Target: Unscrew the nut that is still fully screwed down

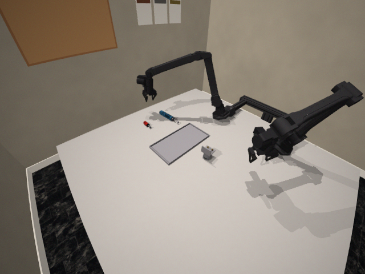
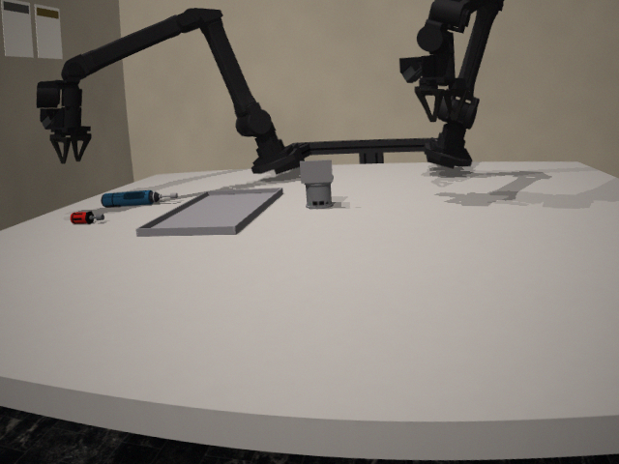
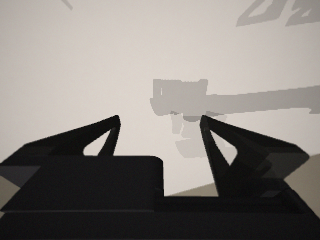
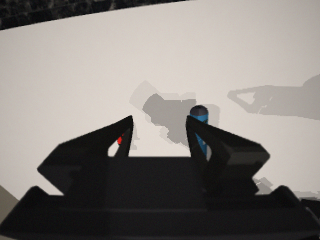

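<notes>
Right now the l-shaped bracket is 30 mm ahead of my left hand, 300 mm to the right of it and 120 mm below it. Also, from my left hand: short red-handled tool (120 mm ahead, 860 mm to the right, 180 mm below); joint module (30 mm ahead, 300 mm to the right, 160 mm below); grey tray (50 mm ahead, 530 mm to the right, 190 mm below).
</notes>
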